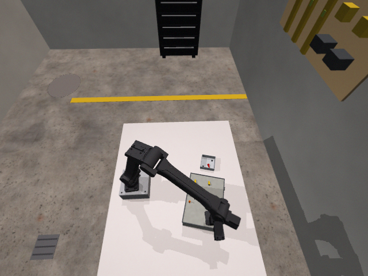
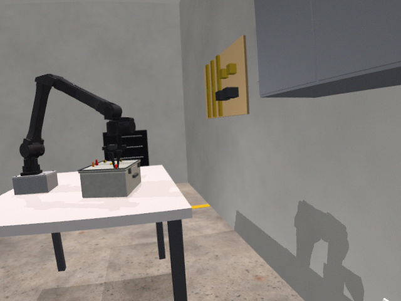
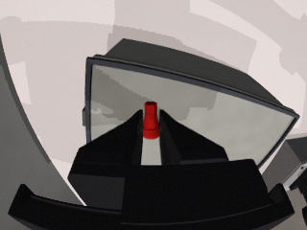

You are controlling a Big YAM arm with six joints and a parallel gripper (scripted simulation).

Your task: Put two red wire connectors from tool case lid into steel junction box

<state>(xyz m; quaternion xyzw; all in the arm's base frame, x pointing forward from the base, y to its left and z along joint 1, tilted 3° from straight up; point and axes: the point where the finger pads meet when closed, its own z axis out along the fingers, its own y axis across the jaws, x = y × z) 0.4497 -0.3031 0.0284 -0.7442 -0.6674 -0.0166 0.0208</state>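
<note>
Now: the grey tool case 10 mm behind my hand, 120 mm to the left of it and 40 mm below it. Also, from my hand: orange connector (110 mm behind, 120 mm to the left).
</note>
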